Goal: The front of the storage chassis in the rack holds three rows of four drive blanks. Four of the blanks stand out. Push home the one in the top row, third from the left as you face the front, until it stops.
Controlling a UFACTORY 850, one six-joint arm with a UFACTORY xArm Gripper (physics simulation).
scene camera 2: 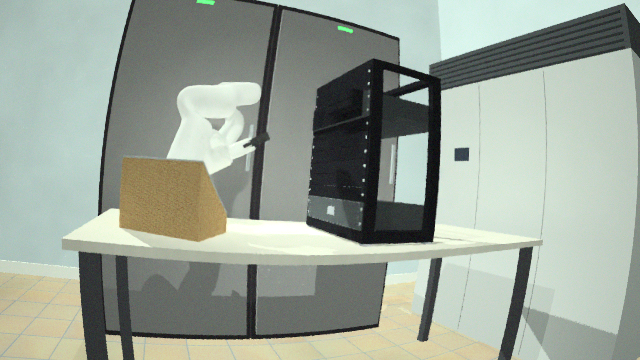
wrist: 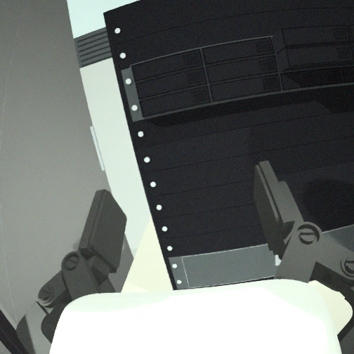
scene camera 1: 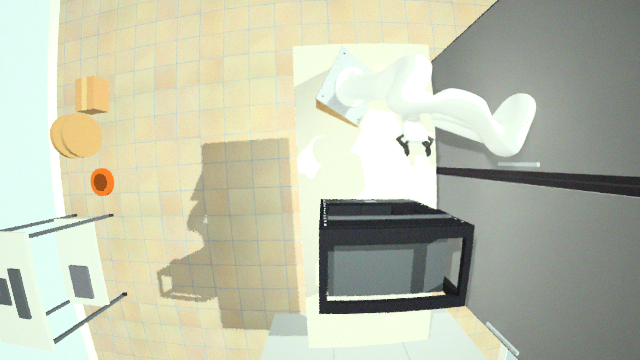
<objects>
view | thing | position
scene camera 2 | black rack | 352,115
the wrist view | my gripper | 182,192
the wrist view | black rack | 206,97
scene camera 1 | my gripper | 418,155
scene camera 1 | black rack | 367,247
</objects>
